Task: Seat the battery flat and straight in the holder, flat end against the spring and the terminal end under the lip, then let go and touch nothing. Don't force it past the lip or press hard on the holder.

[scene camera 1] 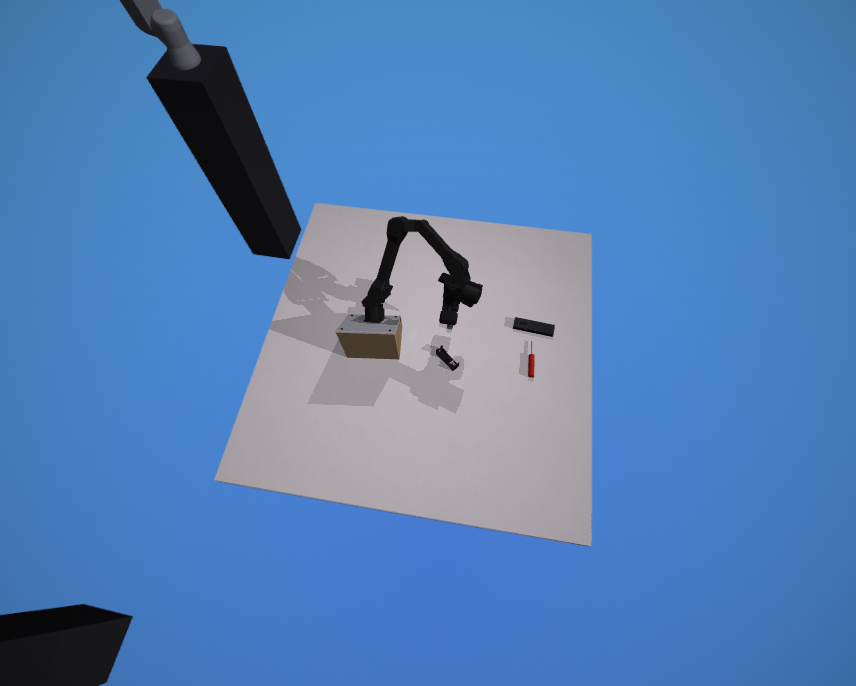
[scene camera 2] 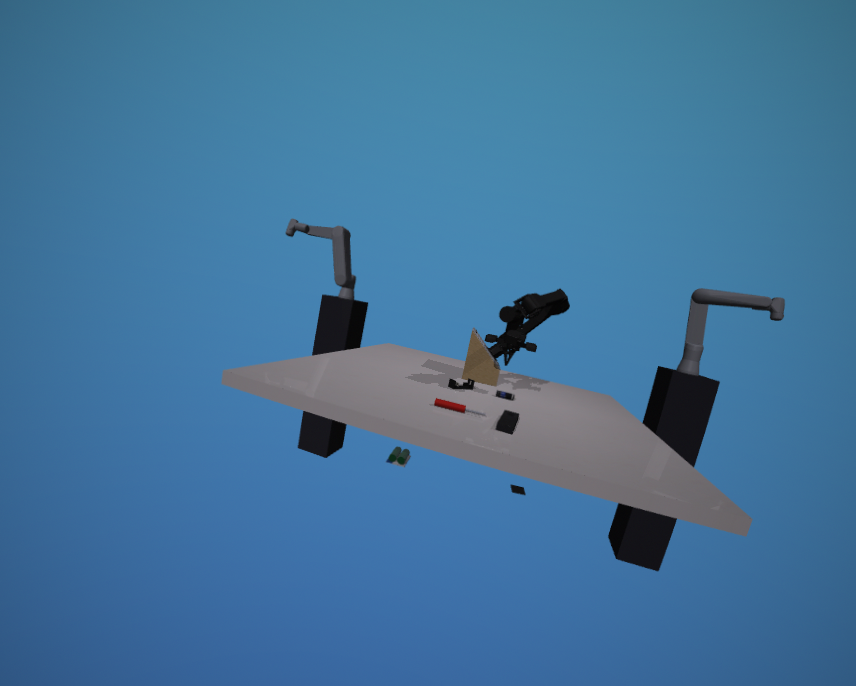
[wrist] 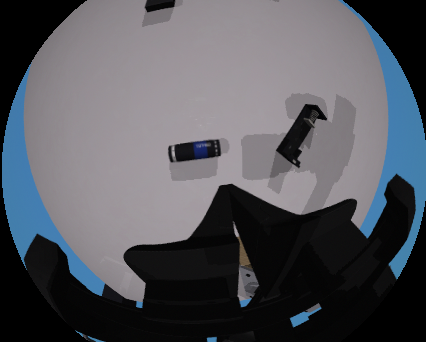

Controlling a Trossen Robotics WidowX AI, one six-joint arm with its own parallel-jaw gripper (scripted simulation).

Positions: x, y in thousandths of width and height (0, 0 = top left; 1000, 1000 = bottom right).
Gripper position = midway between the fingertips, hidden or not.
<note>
My gripper (scene camera 2: 591, 533) is shut, holding nothing. Further things: a battery (wrist: 471, 437).
My gripper shows as well in the wrist view (wrist: 529, 557).
</note>
